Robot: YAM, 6 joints.
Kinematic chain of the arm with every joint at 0, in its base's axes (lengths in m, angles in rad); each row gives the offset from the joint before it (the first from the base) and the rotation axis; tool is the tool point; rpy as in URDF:
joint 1: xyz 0 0 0.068 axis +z
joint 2: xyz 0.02 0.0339 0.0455 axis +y
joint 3: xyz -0.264 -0.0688 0 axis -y
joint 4: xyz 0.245 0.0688 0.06 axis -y
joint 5: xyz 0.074 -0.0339 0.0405 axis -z
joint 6: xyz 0.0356 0 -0.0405 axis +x
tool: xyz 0 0 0 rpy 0 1.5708 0
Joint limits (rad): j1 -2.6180..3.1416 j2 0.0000..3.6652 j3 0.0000..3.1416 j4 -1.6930..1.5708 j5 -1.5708..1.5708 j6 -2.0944..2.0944
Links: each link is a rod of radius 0.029 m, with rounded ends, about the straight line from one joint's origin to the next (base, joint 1, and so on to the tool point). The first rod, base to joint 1, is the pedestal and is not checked.
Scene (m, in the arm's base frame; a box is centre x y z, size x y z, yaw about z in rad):
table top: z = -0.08
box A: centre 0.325 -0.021 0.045 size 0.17 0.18 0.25 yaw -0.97
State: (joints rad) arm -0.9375 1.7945 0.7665 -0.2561 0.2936 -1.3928
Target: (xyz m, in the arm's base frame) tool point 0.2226 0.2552 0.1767
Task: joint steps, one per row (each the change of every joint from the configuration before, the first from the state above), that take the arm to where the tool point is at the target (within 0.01 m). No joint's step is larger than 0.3 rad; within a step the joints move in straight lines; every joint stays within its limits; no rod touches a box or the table.
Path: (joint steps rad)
1: 0.2151 -0.0420 0.2451 0.0506 -0.1678 -0.1640
2: 0.2150 -0.0420 0.2450 0.0506 -0.1677 -0.1640
3: 0.2151 -0.0420 0.2451 0.0507 -0.1678 -0.1640
4: 0.2892 0.0001 -0.1350 -0.0236 0.0789 0.1230
5: 0.2893 0.0000 -0.1349 -0.0236 0.0789 0.1230
6: 0.2892 0.0000 -0.1349 -0.0236 0.0789 0.1230
7: 0.2892 0.0001 -0.1350 -0.0236 0.0790 0.1230

